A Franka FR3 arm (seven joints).
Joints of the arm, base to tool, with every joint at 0 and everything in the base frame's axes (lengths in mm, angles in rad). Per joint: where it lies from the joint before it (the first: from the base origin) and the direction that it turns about. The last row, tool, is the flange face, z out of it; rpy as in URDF.
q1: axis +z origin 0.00 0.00 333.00
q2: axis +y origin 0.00 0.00 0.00
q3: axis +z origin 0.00 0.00 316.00
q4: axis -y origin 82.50 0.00 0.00
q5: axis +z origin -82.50 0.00 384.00
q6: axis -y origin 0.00 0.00 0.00
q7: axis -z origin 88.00 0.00 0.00
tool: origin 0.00 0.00 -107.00 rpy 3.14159 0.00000 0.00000
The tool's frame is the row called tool.
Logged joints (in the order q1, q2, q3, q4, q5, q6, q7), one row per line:
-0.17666, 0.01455, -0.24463, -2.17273, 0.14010, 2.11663, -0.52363
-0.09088, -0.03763, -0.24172, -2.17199, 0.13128, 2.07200, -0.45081
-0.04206, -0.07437, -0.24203, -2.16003, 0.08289, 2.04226, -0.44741
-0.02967, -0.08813, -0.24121, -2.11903, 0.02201, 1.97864, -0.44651
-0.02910, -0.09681, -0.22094, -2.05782, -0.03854, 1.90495, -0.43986
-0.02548, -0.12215, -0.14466, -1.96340, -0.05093, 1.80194, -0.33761
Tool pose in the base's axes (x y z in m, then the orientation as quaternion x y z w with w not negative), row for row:
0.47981, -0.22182, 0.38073, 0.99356, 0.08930, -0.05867, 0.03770
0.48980, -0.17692, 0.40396, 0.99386, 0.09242, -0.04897, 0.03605
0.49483, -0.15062, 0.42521, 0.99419, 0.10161, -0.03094, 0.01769
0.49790, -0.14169, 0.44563, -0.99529, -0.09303, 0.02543, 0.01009
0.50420, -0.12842, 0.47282, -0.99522, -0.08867, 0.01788, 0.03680
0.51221, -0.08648, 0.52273, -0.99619, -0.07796, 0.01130, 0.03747
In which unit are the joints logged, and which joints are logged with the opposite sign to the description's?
The joints are logged in radians. Opposite sign: q5.
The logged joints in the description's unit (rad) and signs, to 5 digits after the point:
-0.17666, 0.01455, -0.24463, -2.17273, -0.14010, 2.11663, -0.52363
-0.09088, -0.03763, -0.24172, -2.17199, -0.13128, 2.07200, -0.45081
-0.04206, -0.07437, -0.24203, -2.16003, -0.08289, 2.04226, -0.44741
-0.02967, -0.08813, -0.24121, -2.11903, -0.02201, 1.97864, -0.44651
-0.02910, -0.09681, -0.22094, -2.05782, 0.03854, 1.90495, -0.43986
-0.02548, -0.12215, -0.14466, -1.96340, 0.05093, 1.80194, -0.33761

